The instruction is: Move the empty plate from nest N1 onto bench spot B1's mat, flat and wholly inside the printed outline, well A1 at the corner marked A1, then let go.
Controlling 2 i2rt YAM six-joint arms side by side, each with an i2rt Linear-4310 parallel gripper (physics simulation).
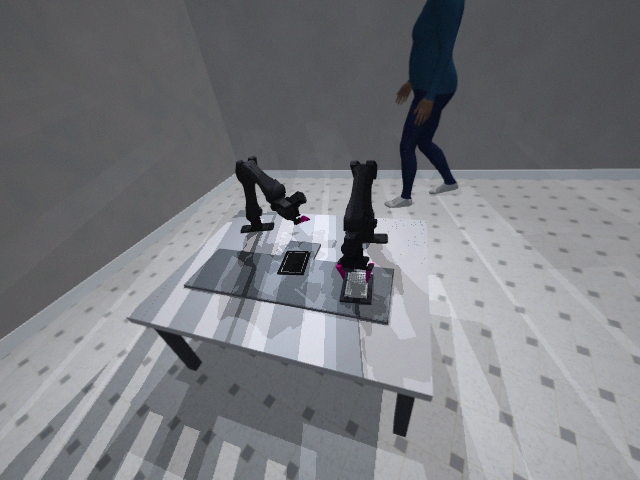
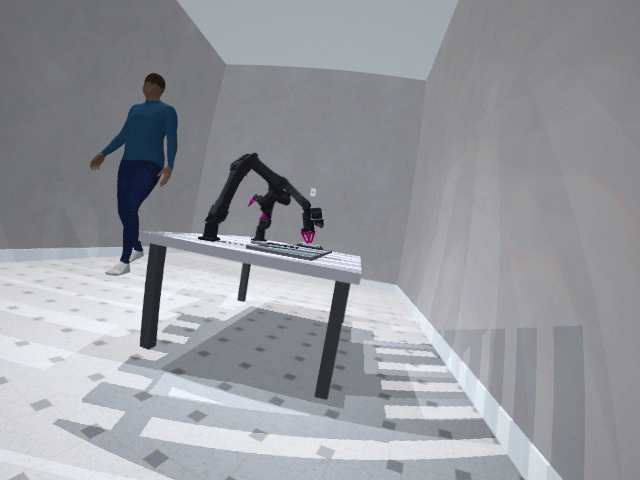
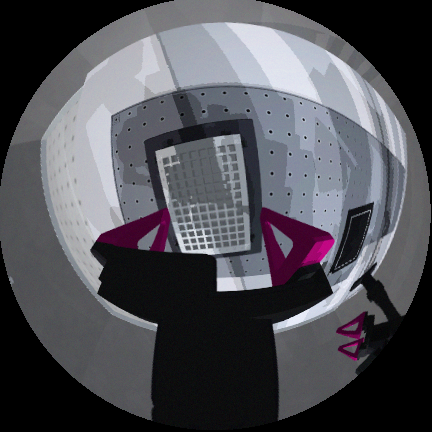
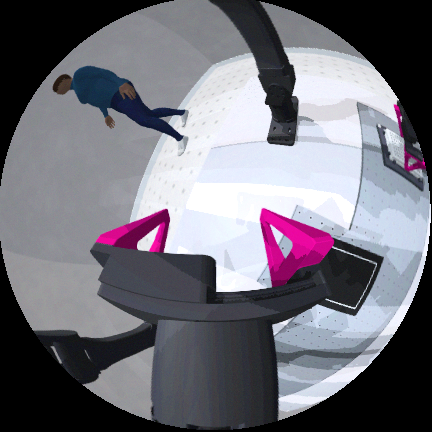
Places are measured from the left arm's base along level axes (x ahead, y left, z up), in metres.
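Where they show: left gripper, fingertip midpoint: [image 1: 355, 280] [image 2: 309, 243] [image 3: 214, 212]; right gripper, fingertip midpoint: [image 1: 307, 211] [image 2: 254, 212] [image 3: 337, 339] [image 4: 214, 213]; left arm's base, origin of the base link: [image 1: 367, 238] [image 2: 259, 240] [image 4: 284, 117]; right arm's base, origin of the base link: [image 1: 257, 228] [image 2: 209, 239] [image 3: 363, 275].
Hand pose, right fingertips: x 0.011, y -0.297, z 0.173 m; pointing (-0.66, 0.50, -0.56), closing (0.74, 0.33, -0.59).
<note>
Things, the pixels of their top centre, and the offset from my right fingertips. Level surfaces: height alone.
- pale gridded plate, middle of its top: [image 3: 205, 203] [image 1: 356, 282] dx +0.341, dy +0.271, dz -0.134 m
- dark nest, middle of its top: [image 3: 205, 201] [image 1: 357, 283] dx +0.342, dy +0.272, dz -0.138 m
- black mat, its level: dz -0.158 m
- perforated grey board, its level: dz -0.160 m
- smaller grey panel, its level: dz -0.160 m
- white table, its level: dz -0.173 m
The pale gridded plate [image 1: 356, 284] [image 3: 205, 190] lies in the dark nest [image 1: 356, 300] [image 3: 200, 131] on the grey board; whether it is fully seated is not clear. My left gripper [image 1: 355, 273] [image 2: 308, 237] [image 3: 214, 212] is open and points down at the plate's near end, one finger to each side, with gaps at the tips. The black mat [image 1: 294, 262] [image 3: 354, 237] [image 4: 350, 272] with its white outline bears no plate. No A1 mark is readable. My right gripper [image 1: 303, 219] [image 2: 258, 208] [image 4: 214, 213] is open and empty, raised behind the mat.
The perforated grey board [image 1: 232, 279] [image 3: 300, 150] bears the nest and the mat. A smaller grey panel [image 1: 313, 247] adjoins it behind the mat. The arms' bases stand at the back of the white table [image 1: 289, 330]. A person [image 1: 434, 56] [image 2: 149, 134] stands beyond the table.
</note>
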